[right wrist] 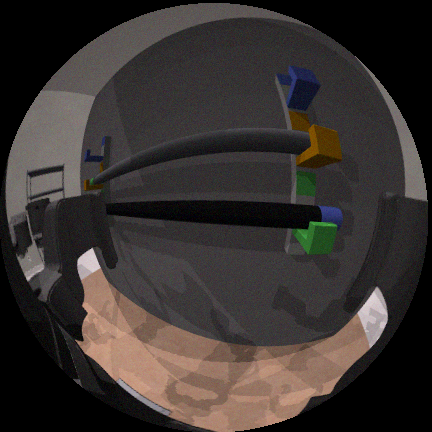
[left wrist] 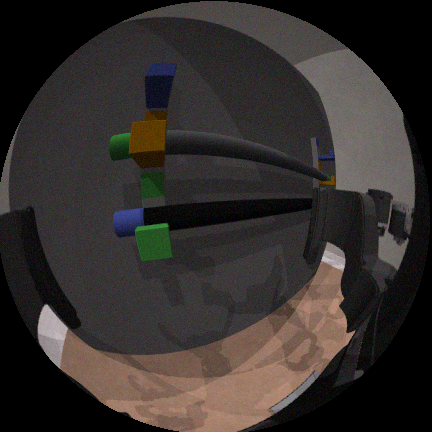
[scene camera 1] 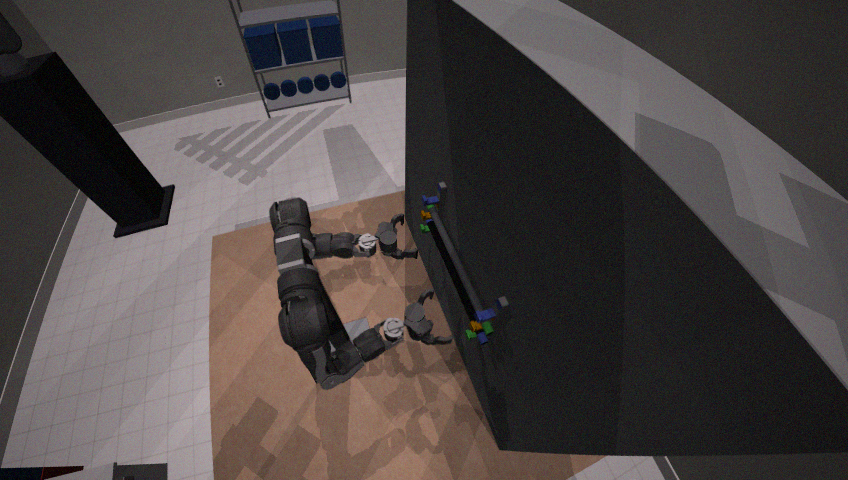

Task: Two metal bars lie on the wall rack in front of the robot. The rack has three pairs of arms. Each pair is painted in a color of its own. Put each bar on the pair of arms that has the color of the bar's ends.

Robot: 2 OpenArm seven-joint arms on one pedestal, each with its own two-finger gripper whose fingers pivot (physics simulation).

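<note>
A grey bar [scene camera 1: 455,259] [left wrist: 215,142] [right wrist: 225,140] with green ends lies on the orange arms [left wrist: 148,142] [right wrist: 325,146], the middle pair. A black bar [scene camera 1: 451,271] [left wrist: 225,212] [right wrist: 215,214] with blue ends lies on the green arms [left wrist: 154,242] [right wrist: 322,239], the lowest pair. The blue arms [left wrist: 160,85] [right wrist: 302,89] at the top hold no bar. My left gripper [scene camera 1: 408,236] [left wrist: 192,290] is open and empty, short of the rack. My right gripper [scene camera 1: 440,317] [right wrist: 232,284] is open and empty, also apart from the bars.
The arms stand out from two grey uprights [left wrist: 314,165] [right wrist: 288,240] on a large dark wall panel [scene camera 1: 535,237]. A shelf unit with blue boxes [scene camera 1: 294,42] stands at the back. A dark column [scene camera 1: 77,130] stands at the upper left.
</note>
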